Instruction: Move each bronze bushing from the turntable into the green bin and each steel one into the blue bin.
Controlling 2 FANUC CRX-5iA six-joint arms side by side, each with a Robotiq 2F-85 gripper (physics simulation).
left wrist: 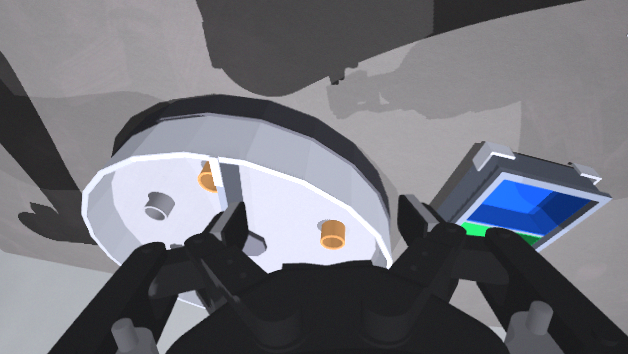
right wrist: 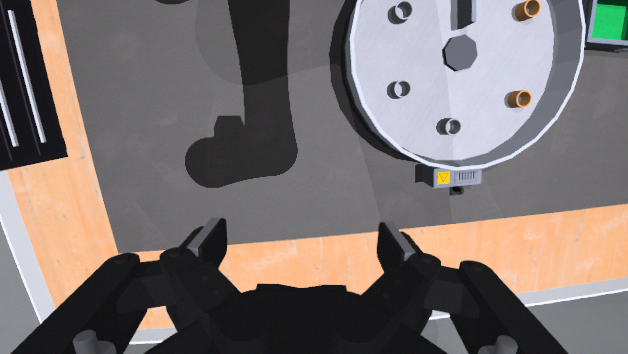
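Observation:
The white turntable [left wrist: 225, 132] [right wrist: 430, 60] carries upright bushings. In the left wrist view, one bronze bushing [left wrist: 333, 230] stands right of the divider, another bronze bushing [left wrist: 205, 179] is partly hidden by it, and a steel bushing [left wrist: 164, 202] stands at left. In the right wrist view, two bronze bushings [right wrist: 523, 11] [right wrist: 514, 99] stand at right and several steel ones [right wrist: 398, 15] [right wrist: 446, 126] at left and front. The blue bin [left wrist: 510, 197] adjoins the green bin [left wrist: 475, 229] [right wrist: 610, 20]. My left gripper [left wrist: 322, 213] is open above the turntable. My right gripper [right wrist: 302, 235] is open, left of and in front of it.
A raised divider [left wrist: 231, 182] [right wrist: 466, 14] runs from the hub [right wrist: 460, 52] towards the turntable's rim. A grey box with a yellow label [right wrist: 457, 177] sits at its front. A black slotted unit [right wrist: 45, 110] stands at the far left of the right wrist view, by the wooden table edge [right wrist: 300, 270].

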